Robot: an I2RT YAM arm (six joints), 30 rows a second.
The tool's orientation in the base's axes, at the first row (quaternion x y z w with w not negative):
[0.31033, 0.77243, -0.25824, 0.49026]
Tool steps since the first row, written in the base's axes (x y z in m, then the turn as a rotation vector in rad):
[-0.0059, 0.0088, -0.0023, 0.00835, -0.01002, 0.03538]
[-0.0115, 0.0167, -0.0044, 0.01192, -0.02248, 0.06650]
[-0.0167, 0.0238, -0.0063, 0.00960, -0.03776, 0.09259]
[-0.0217, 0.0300, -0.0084, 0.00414, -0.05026, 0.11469]
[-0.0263, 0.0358, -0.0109, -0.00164, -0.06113, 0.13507]
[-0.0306, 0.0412, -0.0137, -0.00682, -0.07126, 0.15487]
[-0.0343, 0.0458, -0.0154, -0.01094, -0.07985, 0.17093]
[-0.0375, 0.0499, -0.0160, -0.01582, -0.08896, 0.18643]
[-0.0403, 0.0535, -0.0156, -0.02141, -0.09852, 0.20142]
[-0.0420, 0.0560, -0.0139, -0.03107, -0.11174, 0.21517]
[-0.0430, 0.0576, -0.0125, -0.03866, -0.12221, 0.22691]
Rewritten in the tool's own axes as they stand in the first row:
[0.0060, 0.0018, -0.0088, -0.03746, -0.00399, -0.00162]
[0.0116, 0.0032, -0.0169, -0.07000, -0.01271, -0.00274]
[0.0166, 0.0044, -0.0243, -0.09664, -0.02718, -0.00345]
[0.0216, 0.0051, -0.0308, -0.11797, -0.04170, -0.00644]
[0.0267, 0.0059, -0.0367, -0.13724, -0.05519, -0.01012]
[0.0319, 0.0066, -0.0420, -0.15601, -0.06769, -0.01373]
[0.0357, 0.0072, -0.0467, -0.17135, -0.07802, -0.01634]
[0.0382, 0.0077, -0.0513, -0.18604, -0.08920, -0.01883]
[0.0396, 0.0080, -0.0557, -0.20013, -0.10116, -0.02123]
[0.0391, 0.0083, -0.0591, -0.21258, -0.11845, -0.02301]
[0.0385, 0.0085, -0.0614, -0.22324, -0.13217, -0.02471]

